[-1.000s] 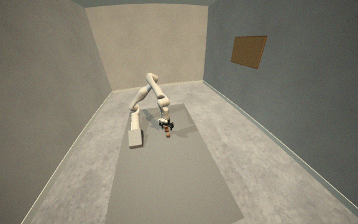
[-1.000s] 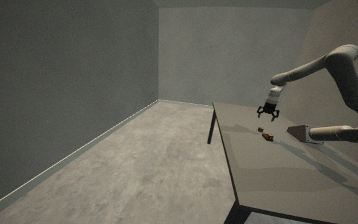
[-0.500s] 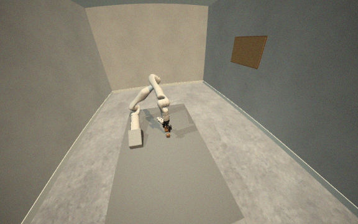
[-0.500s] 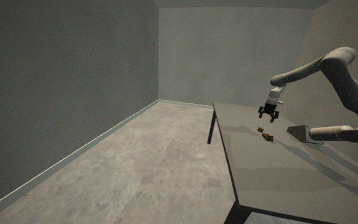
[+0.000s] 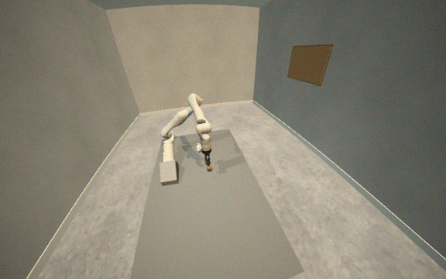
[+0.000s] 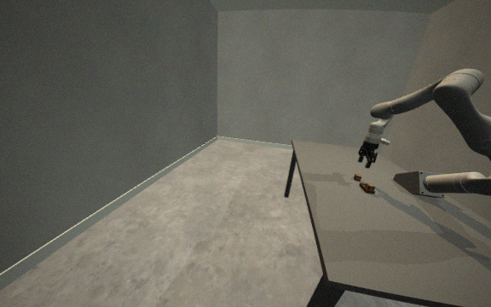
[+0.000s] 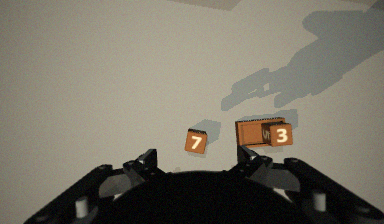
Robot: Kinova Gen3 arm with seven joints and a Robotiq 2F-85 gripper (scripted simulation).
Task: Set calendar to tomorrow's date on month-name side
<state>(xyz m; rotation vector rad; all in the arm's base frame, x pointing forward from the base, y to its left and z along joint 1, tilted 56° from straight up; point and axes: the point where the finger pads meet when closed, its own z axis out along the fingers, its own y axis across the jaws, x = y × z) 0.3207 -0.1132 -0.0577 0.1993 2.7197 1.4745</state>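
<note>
My hand is 90 mm above the digit cube. Round my hand: orange tray: 110 mm to the left, 100 mm below, 10 mm ahead.
</note>
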